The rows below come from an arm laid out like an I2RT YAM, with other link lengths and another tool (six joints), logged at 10 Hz.
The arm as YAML. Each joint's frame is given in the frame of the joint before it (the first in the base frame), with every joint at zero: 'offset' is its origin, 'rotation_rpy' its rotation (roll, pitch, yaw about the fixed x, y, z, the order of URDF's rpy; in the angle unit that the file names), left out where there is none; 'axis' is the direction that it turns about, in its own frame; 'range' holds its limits. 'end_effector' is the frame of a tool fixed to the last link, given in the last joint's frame.
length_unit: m
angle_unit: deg
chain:
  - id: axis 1
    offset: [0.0, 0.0, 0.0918]
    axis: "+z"
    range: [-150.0, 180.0]
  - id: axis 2
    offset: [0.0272, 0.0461, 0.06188]
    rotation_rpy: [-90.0, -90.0, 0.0]
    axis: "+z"
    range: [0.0, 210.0]
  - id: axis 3
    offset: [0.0, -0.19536, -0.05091]
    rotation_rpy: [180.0, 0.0, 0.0]
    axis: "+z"
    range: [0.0, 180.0]
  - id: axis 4
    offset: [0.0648, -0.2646, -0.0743]
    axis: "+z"
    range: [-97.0, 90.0]
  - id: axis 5
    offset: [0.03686, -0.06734, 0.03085]
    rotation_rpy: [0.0, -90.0, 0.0]
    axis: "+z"
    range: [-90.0, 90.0]
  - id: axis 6
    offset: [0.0, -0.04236, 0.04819]
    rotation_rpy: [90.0, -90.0, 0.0]
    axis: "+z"
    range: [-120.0, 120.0]
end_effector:
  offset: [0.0, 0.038, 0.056]
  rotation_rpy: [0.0, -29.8, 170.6]
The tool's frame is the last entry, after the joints.
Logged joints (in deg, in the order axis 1, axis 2, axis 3, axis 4, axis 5, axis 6), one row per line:
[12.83 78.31 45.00 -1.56 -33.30 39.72]
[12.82 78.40 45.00 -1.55 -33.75 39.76]
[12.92 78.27 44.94 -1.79 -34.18 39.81]
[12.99 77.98 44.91 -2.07 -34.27 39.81]
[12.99 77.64 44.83 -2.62 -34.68 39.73]
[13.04 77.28 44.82 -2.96 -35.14 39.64]
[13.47 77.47 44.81 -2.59 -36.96 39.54]
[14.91 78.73 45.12 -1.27 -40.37 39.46]
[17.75 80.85 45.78 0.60 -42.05 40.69]
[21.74 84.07 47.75 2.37 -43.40 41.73]
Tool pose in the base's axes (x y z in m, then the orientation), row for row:
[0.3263 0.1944 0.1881 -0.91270 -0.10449 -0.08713 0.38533]
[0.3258 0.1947 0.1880 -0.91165 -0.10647 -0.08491 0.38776]
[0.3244 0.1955 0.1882 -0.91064 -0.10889 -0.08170 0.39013]
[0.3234 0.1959 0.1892 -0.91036 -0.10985 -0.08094 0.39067]
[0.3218 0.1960 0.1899 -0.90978 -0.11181 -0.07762 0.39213]
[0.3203 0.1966 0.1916 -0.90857 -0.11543 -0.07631 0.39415]
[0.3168 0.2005 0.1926 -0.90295 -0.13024 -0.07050 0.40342]
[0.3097 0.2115 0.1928 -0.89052 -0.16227 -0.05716 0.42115]
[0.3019 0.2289 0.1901 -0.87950 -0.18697 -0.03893 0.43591]
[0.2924 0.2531 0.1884 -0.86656 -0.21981 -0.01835 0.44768]
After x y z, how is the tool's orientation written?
As a quaternion, x y z w.
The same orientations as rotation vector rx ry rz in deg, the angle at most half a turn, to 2 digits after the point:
[-133.20 -15.25 -12.72]
[-132.90 -15.52 -12.38]
[-132.60 -15.86 -11.90]
[-132.53 -15.99 -11.78]
[-132.35 -16.27 -11.29]
[-132.05 -16.78 -11.09]
[-130.67 -18.85 -10.20]
[-127.82 -23.29 -8.20]
[-125.39 -26.66 -5.55]
[-122.89 -31.17 -2.60]

